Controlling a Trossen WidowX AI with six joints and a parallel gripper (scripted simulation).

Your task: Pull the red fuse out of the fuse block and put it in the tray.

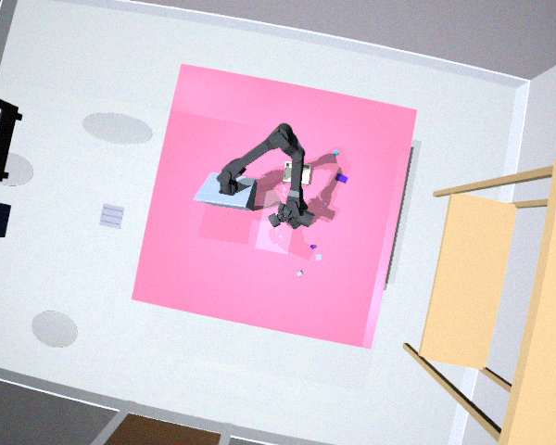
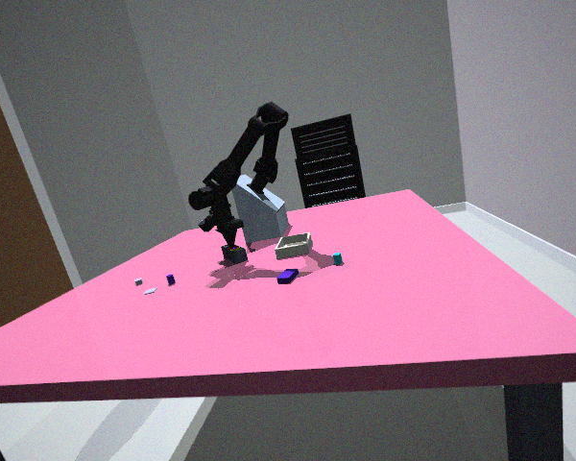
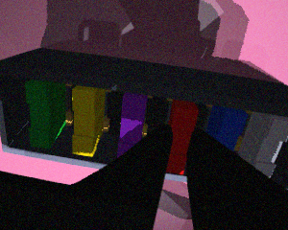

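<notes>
Right now the white tray is 220 mm to the left of my gripper tip and 30 mm below it. The rest, counted from my gripper tip: red fuse: 10 mm below; then purple block: 240 mm ahead, 250 mm to the left, 30 mm below; then small dark blue piece: 170 mm ahead, 140 mm to the right, 20 mm below.
</notes>
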